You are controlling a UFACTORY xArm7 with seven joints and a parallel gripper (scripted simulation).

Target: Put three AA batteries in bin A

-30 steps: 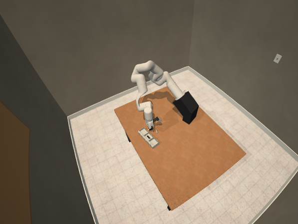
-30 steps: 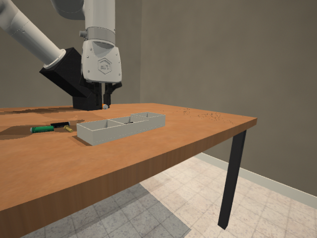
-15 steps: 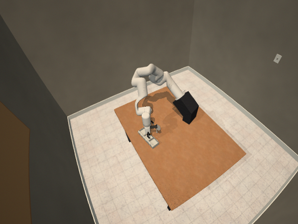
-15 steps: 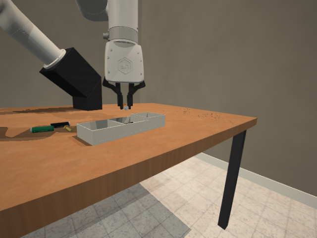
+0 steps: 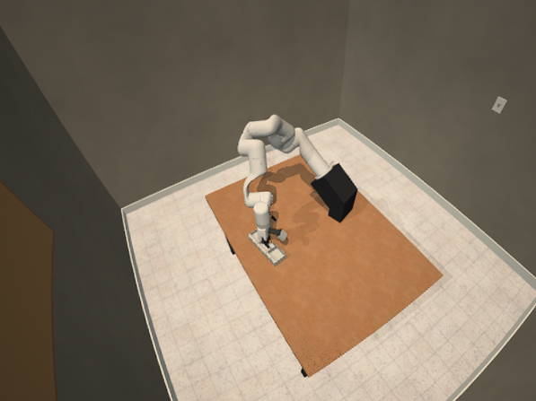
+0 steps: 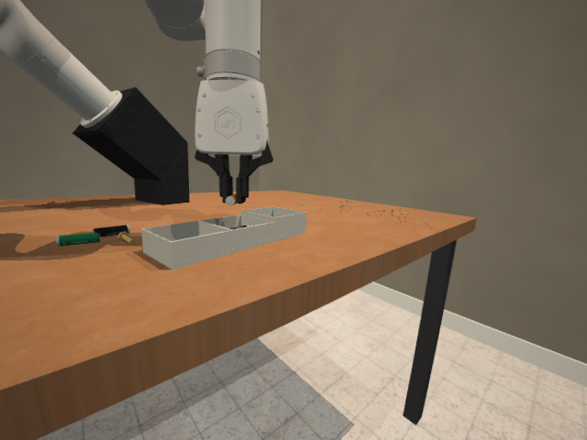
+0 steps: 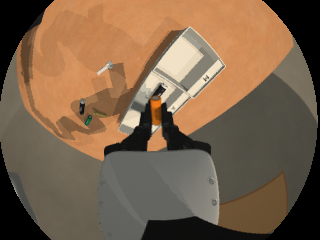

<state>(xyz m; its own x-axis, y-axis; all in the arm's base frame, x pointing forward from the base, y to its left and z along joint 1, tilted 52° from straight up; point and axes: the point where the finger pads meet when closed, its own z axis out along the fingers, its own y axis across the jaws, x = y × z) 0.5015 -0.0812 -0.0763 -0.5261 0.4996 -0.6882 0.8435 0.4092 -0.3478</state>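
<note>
Now: hand 2 cm above the orange battery. Round my hand: three-compartment bin (6 cm below, 1 cm ahead); yellow piece (12 cm to the right, 11 cm behind, 8 cm below); pale piece (11 cm behind, 8 cm below, 1 cm to the left).
</note>
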